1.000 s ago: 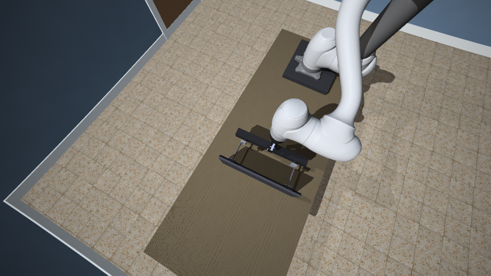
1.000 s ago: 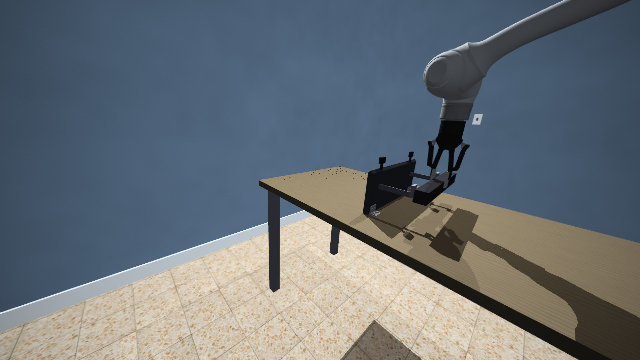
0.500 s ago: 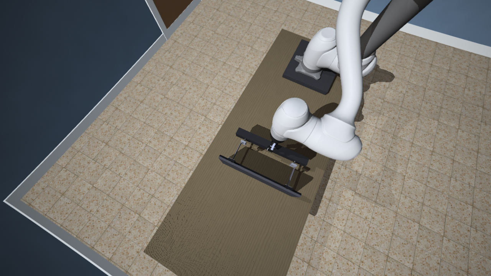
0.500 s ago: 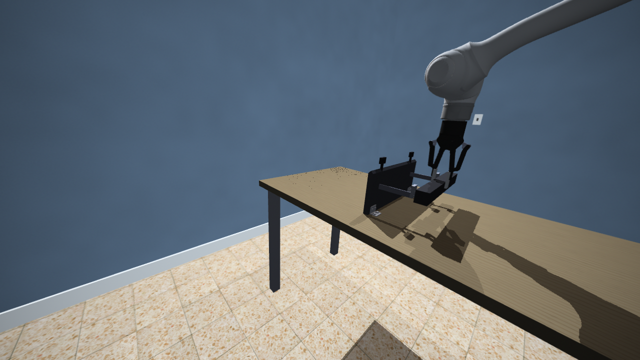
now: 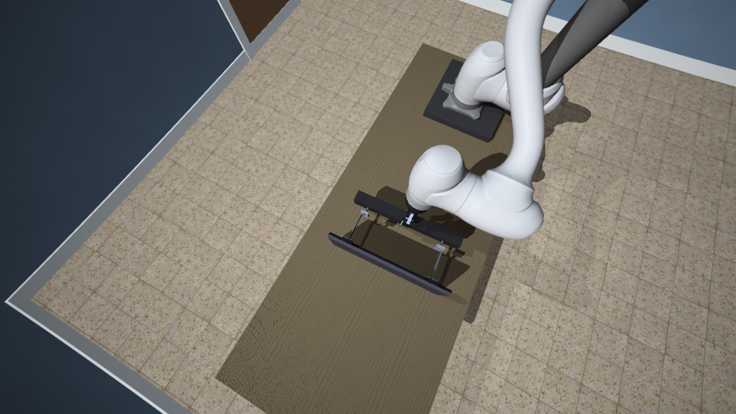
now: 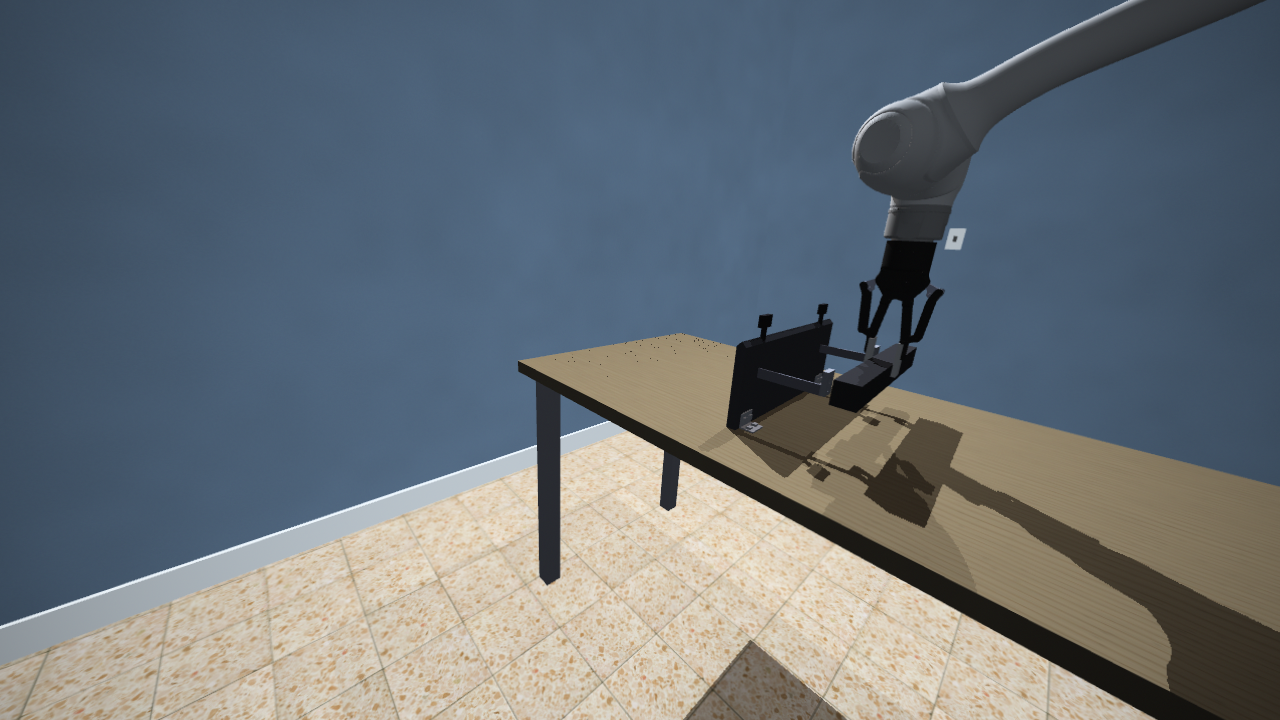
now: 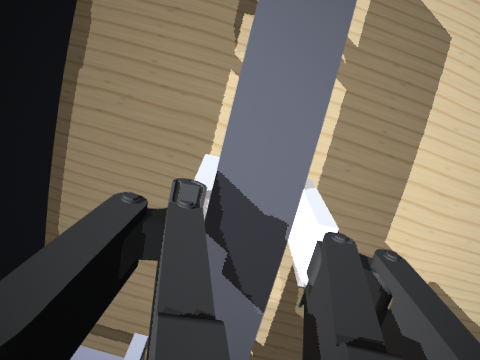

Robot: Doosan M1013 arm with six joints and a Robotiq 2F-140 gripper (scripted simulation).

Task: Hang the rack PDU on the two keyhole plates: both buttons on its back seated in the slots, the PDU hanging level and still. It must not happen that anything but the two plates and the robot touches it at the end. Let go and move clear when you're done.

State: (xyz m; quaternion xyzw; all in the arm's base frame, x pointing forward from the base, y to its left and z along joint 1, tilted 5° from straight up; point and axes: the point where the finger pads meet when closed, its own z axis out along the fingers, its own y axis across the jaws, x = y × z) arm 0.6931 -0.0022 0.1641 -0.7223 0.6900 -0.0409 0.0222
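Now: hand 2 cm short of the rack PDU and 3 cm above it. From my hand the other things lie so: upright panel: 18 cm ahead, 7 cm below.
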